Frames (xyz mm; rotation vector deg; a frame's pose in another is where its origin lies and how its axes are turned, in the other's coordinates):
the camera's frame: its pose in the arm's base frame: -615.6 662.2 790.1 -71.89 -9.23 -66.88
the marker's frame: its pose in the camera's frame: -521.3 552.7 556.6 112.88 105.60 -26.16
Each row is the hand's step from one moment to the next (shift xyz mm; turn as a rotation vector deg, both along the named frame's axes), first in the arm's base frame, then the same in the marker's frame.
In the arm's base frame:
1: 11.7 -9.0 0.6 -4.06 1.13 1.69
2: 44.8 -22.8 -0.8 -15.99 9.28 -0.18
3: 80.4 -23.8 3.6 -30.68 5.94 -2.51
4: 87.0 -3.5 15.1 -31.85 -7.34 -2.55
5: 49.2 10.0 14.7 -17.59 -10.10 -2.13
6: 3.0 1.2 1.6 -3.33 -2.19 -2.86
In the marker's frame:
1: 9.8 10.5 -3.3 -3.63 -1.24 2.44
2: 33.3 31.9 -20.0 -12.21 -12.33 6.39
3: 46.7 51.8 -46.7 -15.27 -18.92 19.79
4: 30.3 52.3 -64.5 -8.34 -12.46 29.16
5: 6.1 27.7 -44.0 -0.72 -4.20 19.95
6: -0.4 1.9 -3.0 1.74 -2.41 3.91

